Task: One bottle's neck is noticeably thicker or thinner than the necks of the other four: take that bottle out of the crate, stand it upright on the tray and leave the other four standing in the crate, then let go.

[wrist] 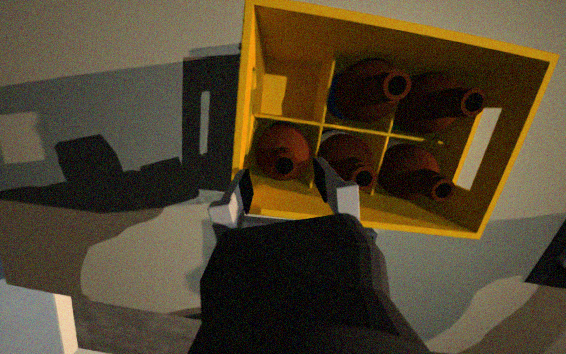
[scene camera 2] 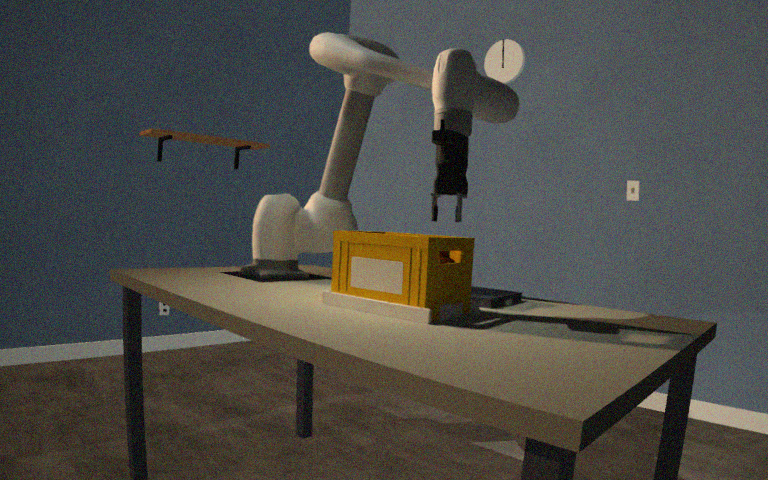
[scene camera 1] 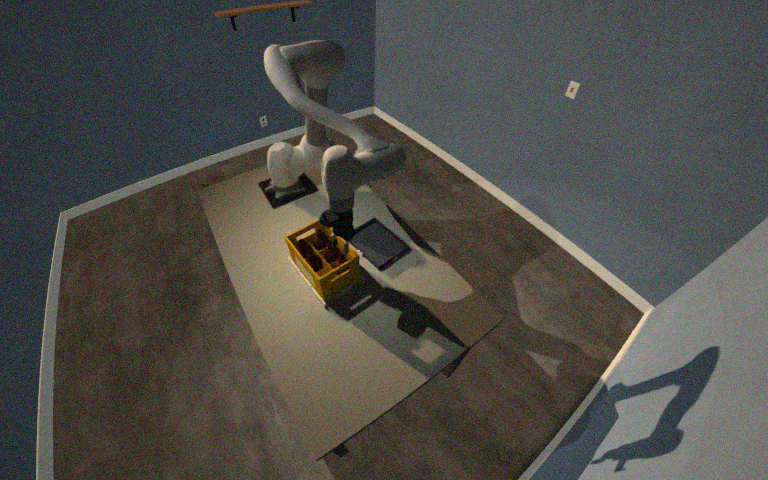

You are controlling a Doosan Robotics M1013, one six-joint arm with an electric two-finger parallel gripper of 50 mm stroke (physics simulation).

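Places are measured from the arm's base along level axes (x ahead, y left, z up), in metres.
Where they show: gripper, between the fingertips: point(wrist: 282, 176) point(scene camera 2: 446, 221) point(scene camera 1: 340, 249); arm's base, origin of its link: point(scene camera 2: 274, 275) point(scene camera 1: 287, 186).
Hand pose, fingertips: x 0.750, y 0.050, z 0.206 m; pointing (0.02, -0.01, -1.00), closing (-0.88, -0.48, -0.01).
Things, the pixels of their top centre, and the offset from my fingertips. "*": a spot on its surface instead.
- yellow crate, centre of its top: point(wrist: 385, 137) point(scene camera 2: 403, 234) point(scene camera 1: 320, 245) 0.034 m down, 0.080 m back, 0.058 m right
- lower left bottle, centre of its top: point(wrist: 284, 165) point(scene camera 1: 341, 256) 0.046 m down, 0.004 m back, 0.002 m left
- lower middle bottle, centre of its top: point(wrist: 363, 178) point(scene camera 1: 330, 243) 0.046 m down, 0.085 m back, 0.013 m right
- pale strip, a spot on its surface: point(scene camera 2: 373, 306) point(scene camera 1: 305, 282) * 0.193 m down, 0.050 m back, 0.158 m right
The yellow crate point(scene camera 1: 341, 280) point(scene camera 2: 417, 271) point(wrist: 400, 25) stands on the table. In the wrist view five brown bottles stand in its compartments; the upper left compartment is empty. My gripper point(scene camera 1: 339, 243) point(scene camera 2: 446, 217) point(wrist: 282, 176) is open and empty, pointing down with its fingertips above the crate rim. In the wrist view its fingers flank the mouth of the lower left bottle point(wrist: 283, 145), whose neck looks slimmer than the others, though shadow makes this unsure. The lower middle bottle point(wrist: 345, 150) is beside the right finger. The dark tray point(scene camera 1: 379, 243) point(scene camera 2: 498, 297) lies beside the crate, with no bottle on it.
A pale strip point(scene camera 1: 305, 277) point(scene camera 2: 373, 306) runs along the crate's foot on the side away from the tray. The arm's base point(scene camera 1: 286, 189) point(scene camera 2: 277, 270) stands on a dark plate at the table's far end. Crate dividers point(wrist: 355, 129) and walls surround the bottles closely. Strong shadows cross the table.
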